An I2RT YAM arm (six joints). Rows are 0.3 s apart.
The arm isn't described. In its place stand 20 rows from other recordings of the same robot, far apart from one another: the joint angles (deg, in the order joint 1, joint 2, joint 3, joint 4, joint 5, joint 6), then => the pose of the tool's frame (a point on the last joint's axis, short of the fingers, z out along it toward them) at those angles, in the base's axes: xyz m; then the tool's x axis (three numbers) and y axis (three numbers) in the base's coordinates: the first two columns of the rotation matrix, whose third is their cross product.
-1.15 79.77 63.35 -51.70 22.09 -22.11 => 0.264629 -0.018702 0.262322 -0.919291 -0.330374 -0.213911 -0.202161 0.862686 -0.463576
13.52 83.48 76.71 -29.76 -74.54 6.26 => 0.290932 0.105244 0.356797 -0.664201 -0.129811 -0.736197 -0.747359 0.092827 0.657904
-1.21 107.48 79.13 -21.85 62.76 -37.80 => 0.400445 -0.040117 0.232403 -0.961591 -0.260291 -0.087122 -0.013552 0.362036 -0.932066
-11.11 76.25 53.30 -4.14 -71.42 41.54 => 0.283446 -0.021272 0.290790 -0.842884 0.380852 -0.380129 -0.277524 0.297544 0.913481
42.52 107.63 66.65 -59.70 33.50 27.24 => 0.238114 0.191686 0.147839 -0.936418 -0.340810 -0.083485 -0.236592 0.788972 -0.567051
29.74 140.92 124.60 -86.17 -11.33 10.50 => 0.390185 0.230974 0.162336 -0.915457 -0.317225 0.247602 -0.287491 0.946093 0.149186
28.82 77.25 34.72 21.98 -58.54 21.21 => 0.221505 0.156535 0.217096 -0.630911 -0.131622 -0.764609 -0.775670 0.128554 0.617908
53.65 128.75 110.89 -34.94 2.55 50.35 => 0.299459 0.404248 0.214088 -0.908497 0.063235 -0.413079 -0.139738 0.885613 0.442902
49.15 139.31 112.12 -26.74 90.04 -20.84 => 0.359904 0.361791 0.167246 -0.631297 -0.729696 -0.262694 0.172317 0.198282 -0.964879
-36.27 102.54 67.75 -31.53 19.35 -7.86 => 0.280019 -0.220099 0.182159 -0.822423 0.443429 -0.356359 0.558239 0.749653 -0.355513
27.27 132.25 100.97 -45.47 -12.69 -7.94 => 0.407927 0.219075 0.127153 -0.788973 -0.558309 -0.256540 -0.606546 0.774377 0.180117
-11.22 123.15 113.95 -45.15 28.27 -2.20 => 0.464806 -0.109392 0.268981 -0.813447 0.126894 -0.567629 0.411215 0.815653 -0.406956
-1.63 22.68 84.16 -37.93 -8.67 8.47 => -0.059052 0.007049 0.502839 0.378828 0.134887 -0.915585 -0.167639 0.982957 0.075451
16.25 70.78 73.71 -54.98 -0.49 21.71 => 0.232347 0.068040 0.348808 -0.808722 0.149567 -0.568858 0.015376 0.972175 0.233750
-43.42 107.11 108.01 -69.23 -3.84 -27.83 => 0.279200 -0.260928 0.327878 -0.908708 0.218619 -0.355606 0.275467 0.954121 -0.117350
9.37 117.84 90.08 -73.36 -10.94 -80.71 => 0.361027 0.066421 0.179018 -0.034173 -0.987691 -0.152641 -0.975410 -0.000312 0.220396
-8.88 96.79 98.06 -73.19 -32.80 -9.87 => 0.326131 -0.031435 0.342272 -0.919098 -0.002234 -0.394022 -0.196805 0.868921 0.454142
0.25 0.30 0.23 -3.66 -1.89 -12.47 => 0.110417 0.001656 0.167456 -0.055472 -0.216055 -0.974804 -0.050439 0.975667 -0.213376
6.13 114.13 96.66 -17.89 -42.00 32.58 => 0.456378 0.072973 0.279980 -0.819755 0.314427 -0.478684 -0.214225 0.606797 0.765444
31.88 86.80 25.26 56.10 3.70 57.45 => 0.242201 0.147935 0.179908 -0.441586 0.715941 -0.540769 -0.186359 0.516383 0.835834
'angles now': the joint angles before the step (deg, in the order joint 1, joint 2, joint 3, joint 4, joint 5, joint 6). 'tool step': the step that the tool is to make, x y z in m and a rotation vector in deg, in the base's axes. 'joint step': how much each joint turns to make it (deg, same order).
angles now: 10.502 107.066 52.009 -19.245 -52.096 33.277
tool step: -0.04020 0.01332 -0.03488 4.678 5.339 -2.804
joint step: 3.978 0.000 -13.748 20.850 -3.191 14.010
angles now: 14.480 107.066 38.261 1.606 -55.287 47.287
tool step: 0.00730 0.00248 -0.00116 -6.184 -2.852 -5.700
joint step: 0.809 0.000 -0.327 5.223 8.851 4.787
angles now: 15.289 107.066 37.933 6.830 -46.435 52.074
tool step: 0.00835 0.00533 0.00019 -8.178 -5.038 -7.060
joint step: 1.704 -0.002 -0.001 5.048 12.415 3.803
